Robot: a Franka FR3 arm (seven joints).
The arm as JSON. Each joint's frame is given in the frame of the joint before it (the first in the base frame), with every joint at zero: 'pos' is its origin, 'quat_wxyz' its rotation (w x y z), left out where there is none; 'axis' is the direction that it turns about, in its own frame. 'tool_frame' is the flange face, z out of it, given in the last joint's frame.
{
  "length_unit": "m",
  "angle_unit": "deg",
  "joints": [
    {
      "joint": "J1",
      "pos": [
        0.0,
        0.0,
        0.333
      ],
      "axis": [
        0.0,
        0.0,
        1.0
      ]
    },
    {
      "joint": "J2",
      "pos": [
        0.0,
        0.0,
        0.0
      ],
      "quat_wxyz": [
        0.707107,
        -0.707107,
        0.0,
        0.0
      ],
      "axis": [
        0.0,
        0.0,
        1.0
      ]
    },
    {
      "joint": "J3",
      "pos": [
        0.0,
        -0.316,
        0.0
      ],
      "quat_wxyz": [
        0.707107,
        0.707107,
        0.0,
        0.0
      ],
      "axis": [
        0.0,
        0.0,
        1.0
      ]
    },
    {
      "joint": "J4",
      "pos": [
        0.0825,
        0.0,
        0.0
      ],
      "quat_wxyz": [
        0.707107,
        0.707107,
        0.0,
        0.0
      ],
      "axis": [
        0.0,
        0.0,
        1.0
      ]
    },
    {
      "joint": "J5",
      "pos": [
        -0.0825,
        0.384,
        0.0
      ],
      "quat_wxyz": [
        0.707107,
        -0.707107,
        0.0,
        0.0
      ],
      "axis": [
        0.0,
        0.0,
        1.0
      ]
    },
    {
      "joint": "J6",
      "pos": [
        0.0,
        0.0,
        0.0
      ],
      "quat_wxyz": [
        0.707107,
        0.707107,
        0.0,
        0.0
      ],
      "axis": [
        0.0,
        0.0,
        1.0
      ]
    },
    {
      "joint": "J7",
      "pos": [
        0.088,
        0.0,
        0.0
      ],
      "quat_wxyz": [
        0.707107,
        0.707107,
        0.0,
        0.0
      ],
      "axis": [
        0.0,
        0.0,
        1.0
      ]
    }
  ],
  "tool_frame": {
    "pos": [
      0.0,
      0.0,
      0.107
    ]
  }
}
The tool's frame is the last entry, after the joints.
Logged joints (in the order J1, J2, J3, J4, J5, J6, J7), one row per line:
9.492 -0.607 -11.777 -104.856 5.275 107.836 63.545
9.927 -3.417 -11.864 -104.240 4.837 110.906 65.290
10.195 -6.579 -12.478 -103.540 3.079 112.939 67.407
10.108 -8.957 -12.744 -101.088 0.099 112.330 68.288
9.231 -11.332 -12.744 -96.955 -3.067 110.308 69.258
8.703 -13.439 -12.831 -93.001 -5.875 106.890 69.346
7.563 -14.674 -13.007 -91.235 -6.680 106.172 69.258
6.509 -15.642 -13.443 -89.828 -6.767 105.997 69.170
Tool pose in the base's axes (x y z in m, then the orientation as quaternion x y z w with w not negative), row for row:
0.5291 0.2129 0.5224 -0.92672 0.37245 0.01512 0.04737
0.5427 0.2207 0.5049 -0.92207 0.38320 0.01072 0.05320
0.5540 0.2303 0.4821 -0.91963 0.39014 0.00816 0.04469
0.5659 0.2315 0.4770 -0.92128 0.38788 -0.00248 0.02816
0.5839 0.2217 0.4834 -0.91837 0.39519 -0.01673 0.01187
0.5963 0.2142 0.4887 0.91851 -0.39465 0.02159 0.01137
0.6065 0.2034 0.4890 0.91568 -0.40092 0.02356 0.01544
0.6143 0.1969 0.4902 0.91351 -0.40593 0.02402 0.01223
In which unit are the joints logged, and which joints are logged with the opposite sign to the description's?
The joints are logged in degrees. Opposite sign: J2, J3.
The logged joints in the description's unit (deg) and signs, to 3 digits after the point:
9.492 0.607 11.777 -104.856 5.275 107.836 63.545
9.927 3.417 11.864 -104.240 4.837 110.906 65.290
10.195 6.579 12.478 -103.540 3.079 112.939 67.407
10.108 8.957 12.744 -101.088 0.099 112.330 68.288
9.231 11.332 12.744 -96.955 -3.067 110.308 69.258
8.703 13.439 12.831 -93.001 -5.875 106.890 69.346
7.563 14.674 13.007 -91.235 -6.680 106.172 69.258
6.509 15.642 13.443 -89.828 -6.767 105.997 69.170

